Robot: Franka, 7 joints.
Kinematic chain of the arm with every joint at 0, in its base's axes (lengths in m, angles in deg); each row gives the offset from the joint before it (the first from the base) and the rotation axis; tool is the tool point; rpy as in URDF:
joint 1: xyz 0 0 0.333 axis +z
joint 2: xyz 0 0 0 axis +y
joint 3: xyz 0 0 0.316 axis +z
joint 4: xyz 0.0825 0 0 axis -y
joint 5: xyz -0.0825 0 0.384 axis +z
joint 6: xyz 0 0 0 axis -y
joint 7: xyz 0.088 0 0 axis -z
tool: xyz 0 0 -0.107 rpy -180 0 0
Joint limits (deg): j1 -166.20..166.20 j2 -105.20..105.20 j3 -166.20..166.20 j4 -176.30..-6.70 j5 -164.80..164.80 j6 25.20..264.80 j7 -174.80..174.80
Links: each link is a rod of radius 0.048 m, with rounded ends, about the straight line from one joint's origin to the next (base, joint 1, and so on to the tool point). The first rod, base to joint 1, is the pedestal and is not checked.
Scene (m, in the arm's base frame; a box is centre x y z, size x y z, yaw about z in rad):
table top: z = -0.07
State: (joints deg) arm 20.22 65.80 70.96 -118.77 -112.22 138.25 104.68
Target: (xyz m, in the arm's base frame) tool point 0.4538 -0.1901 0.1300
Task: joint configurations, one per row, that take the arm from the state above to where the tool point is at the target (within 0.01 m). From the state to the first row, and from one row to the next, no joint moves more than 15 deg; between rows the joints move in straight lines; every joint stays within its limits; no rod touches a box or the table.
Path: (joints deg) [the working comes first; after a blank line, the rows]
Joints at the target: -34.53 27.36 15.42 -132.22 -108.62 122.15 104.68
Straight joint move there: clear.

1: 6.53 56.19 57.07 -122.13 -111.32 134.22 104.68
2: -7.16 46.58 43.19 -125.50 -110.42 130.20 104.68
3: -20.84 36.97 29.30 -128.86 -109.52 126.17 104.68
4: -34.53 27.36 15.42 -132.22 -108.62 122.15 104.68

